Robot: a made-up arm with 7 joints.
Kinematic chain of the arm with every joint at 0, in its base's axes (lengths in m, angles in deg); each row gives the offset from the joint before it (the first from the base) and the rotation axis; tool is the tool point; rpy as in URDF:
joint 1: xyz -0.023 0.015 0.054 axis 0 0.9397 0.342
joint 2: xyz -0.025 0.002 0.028 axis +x
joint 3: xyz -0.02 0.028 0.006 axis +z
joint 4: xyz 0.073 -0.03 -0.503 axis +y
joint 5: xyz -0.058 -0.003 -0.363 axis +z
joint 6: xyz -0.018 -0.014 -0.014 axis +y
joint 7: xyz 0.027 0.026 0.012 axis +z
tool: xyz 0.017 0.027 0.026 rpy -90 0 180
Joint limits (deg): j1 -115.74..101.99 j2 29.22..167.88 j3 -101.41..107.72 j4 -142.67..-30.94 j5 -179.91..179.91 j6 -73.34..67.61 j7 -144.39..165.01
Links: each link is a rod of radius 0.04 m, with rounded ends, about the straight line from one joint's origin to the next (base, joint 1, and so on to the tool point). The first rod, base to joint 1, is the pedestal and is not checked.
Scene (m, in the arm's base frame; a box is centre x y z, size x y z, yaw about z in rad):
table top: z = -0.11
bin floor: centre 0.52 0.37 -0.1 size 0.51 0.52 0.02 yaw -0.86
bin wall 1: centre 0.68 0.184 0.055 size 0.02 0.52 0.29 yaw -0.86
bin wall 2: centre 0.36 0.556 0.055 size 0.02 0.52 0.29 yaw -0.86
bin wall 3: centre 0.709 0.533 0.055 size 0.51 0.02 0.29 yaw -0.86
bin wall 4: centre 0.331 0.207 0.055 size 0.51 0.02 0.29 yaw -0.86
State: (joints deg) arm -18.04 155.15 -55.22 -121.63 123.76 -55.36 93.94
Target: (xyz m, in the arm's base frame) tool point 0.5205 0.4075 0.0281
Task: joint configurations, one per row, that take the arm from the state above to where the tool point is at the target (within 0.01 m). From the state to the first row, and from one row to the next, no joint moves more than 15 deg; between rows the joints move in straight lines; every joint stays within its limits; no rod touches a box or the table.
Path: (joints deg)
1: -4.51 157.27 -46.57 -117.44 122.66 -56.62 94.07
2: 9.02 159.39 -37.92 -113.26 121.55 -57.88 94.19
3: 22.55 161.52 -29.27 -109.07 120.45 -59.14 94.32
4: 36.08 163.64 -20.62 -104.89 119.34 -60.40 94.44
5: 49.61 165.76 -11.97 -100.70 118.24 -61.66 94.57
6: 63.14 167.88 -3.33 -96.51 117.14 -62.92 94.70

